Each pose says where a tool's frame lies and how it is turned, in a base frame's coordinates. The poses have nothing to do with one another.
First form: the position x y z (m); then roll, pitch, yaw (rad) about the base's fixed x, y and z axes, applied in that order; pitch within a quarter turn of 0, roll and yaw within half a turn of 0.
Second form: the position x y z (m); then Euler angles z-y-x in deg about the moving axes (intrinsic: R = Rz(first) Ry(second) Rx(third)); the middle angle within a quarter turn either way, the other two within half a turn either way. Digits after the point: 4 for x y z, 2 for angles.
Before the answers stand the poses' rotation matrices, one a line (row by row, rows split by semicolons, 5 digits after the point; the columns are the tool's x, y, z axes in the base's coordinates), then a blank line. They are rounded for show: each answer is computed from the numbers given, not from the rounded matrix.
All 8 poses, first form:
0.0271, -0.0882, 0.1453, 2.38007, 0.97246, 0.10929
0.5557, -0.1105, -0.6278, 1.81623, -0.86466, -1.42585
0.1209, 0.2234, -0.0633, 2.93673, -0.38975, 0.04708
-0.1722, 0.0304, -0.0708, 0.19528, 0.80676, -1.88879
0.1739, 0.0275, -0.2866, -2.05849, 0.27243, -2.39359
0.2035, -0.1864, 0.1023, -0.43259, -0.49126, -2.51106
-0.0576, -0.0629, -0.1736, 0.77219, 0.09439, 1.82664
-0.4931, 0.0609, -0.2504, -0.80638, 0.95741, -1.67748
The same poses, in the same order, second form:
0.55991 0.64569 -0.51921; 0.06144 -0.65728 -0.75114; -0.82627 0.38867 -0.40769
0.09373 -0.34704 -0.93316; -0.64209 0.69524 -0.32305; 0.76087 0.62945 -0.15767
0.92398 -0.03113 0.38117; 0.04353 -0.98164 -0.18570; 0.37996 0.18818 -0.90566
-0.21631 0.88800 -0.40578; -0.65716 -0.43980 -0.61214; -0.72205 0.13425 0.67869
-0.70601 -0.14448 0.69330; -0.65509 0.50518 -0.56183; -0.26907 -0.85084 -0.45131
-0.71219 0.37553 0.59309; -0.51985 -0.84991 -0.08611; 0.47174 -0.36965 0.80052
-0.25194 -0.70971 0.65791; 0.96314 -0.11767 0.24188; -0.09425 0.69460 0.71320
-0.06129 0.75103 0.65742; -0.57237 0.51315 -0.63958; -0.81770 -0.41549 0.39841

0.0271, -0.0882, 0.1453, 6.26, 55.72, 136.37
0.5557, -0.1105, -0.6278, -81.70, -49.54, 104.06
0.1209, 0.2234, -0.0633, 2.70, -22.33, 168.26
-0.1722, 0.0304, -0.0708, -108.22, 46.22, 11.19
0.1739, 0.0275, -0.2866, -137.14, 15.61, -117.94
0.2035, -0.1864, 0.1023, -143.87, -28.15, -24.79
-0.0576, -0.0629, -0.1736, 104.66, 5.41, 44.24
-0.4931, 0.0609, -0.2504, -96.11, 54.86, -46.20

